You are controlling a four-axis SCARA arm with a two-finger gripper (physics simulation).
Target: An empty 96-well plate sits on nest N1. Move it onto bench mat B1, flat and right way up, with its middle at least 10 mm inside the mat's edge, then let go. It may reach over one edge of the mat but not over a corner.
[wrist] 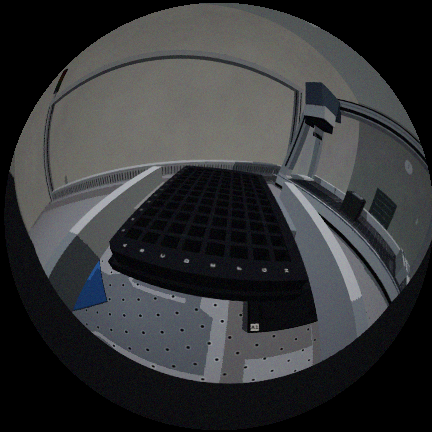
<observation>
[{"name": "gripper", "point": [220, 181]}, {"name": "black 96-well plate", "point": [219, 233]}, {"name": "blue bench mat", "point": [92, 292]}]
</observation>
